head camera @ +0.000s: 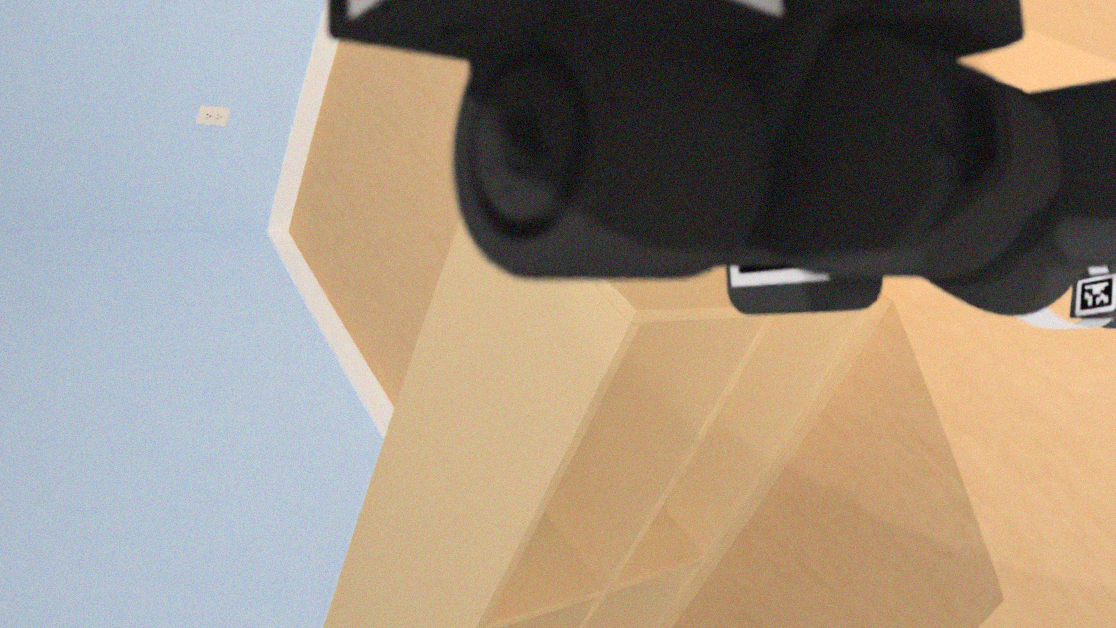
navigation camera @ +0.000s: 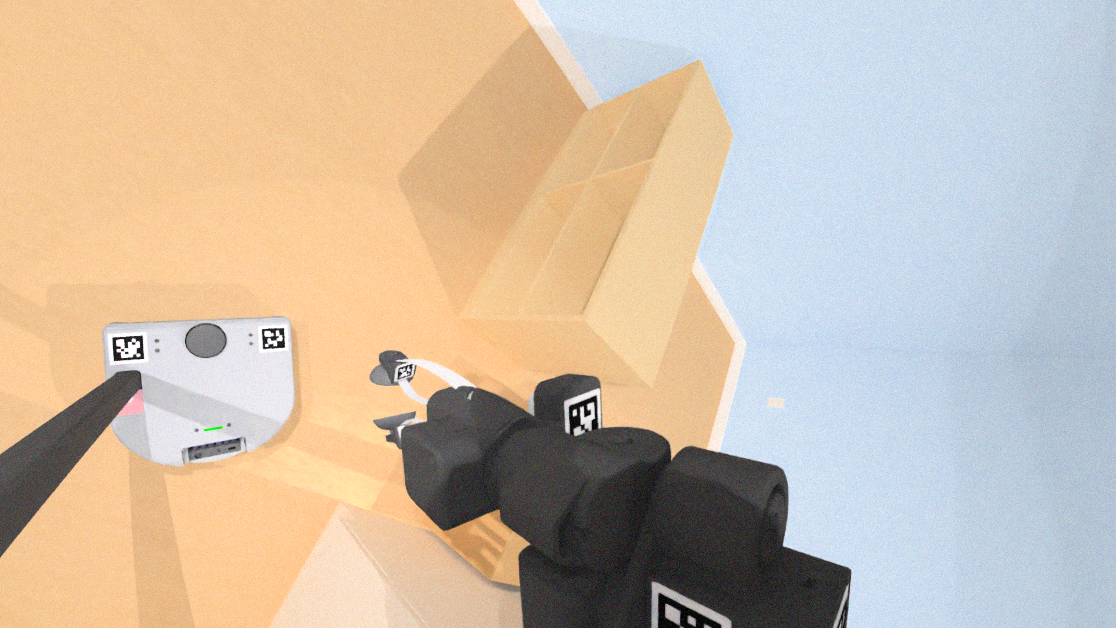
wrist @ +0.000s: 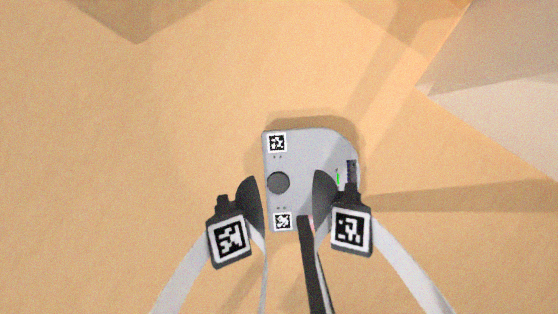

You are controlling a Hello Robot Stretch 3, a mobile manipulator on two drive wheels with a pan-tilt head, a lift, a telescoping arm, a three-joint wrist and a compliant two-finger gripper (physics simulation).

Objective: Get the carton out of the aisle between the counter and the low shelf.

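Pixels of known places: gripper, fingertip midpoint: [navigation camera: 387, 392]; robot's base at its link origin: [navigation camera: 206, 338].
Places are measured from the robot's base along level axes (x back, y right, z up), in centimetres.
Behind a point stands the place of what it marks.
Observation:
My gripper [navigation camera: 391, 399] @(x 2.2, y 14.1, z 86.0 cm) [wrist: 286, 195] @(x 2.2, y 14.1, z 86.0 cm) is open, its two dark fingertips apart with no object between them. It hangs in front of the near end of the low shelf and beside the counter's corner. The low shelf [head camera: 468, 406] @(x -14.9, y 106.1, z 61.1 cm) [navigation camera: 663, 281] @(x -11.7, y 108.7, z 61.1 cm) is a tan open-fronted unit with dividers. The beige counter [navigation camera: 335, 585] @(x 55.2, y 18.3, z 32.6 cm) [wrist: 500, 115] shows at the bottom of the navigation view and at the upper right of the wrist view. The carton cannot be made out clearly; my dark wrist and arm cover much of the aisle, and the small orange patches beside the counter are too cut off to identify.
My grey wheeled base [navigation camera: 214, 390] @(x 10.6, y 0.9, z 15.9 cm) [wrist: 305, 155] stands on the wooden floor. My mast [navigation camera: 62, 453] @(x 6.0, y -11.6, z 72.1 cm) [wrist: 310, 270] rises from it. A blue wall [head camera: 140, 312] @(x 0.8, y 287.7, z 69.3 cm) [navigation camera: 897, 234] @(x -34.5, y 240.2, z 115.2 cm) with a white baseboard runs behind the shelf. A wall outlet [head camera: 213, 116] @(x 70.3, y 300.1, z 40.0 cm) [navigation camera: 774, 403] @(x 71.1, y 299.6, z 39.5 cm) is on it.

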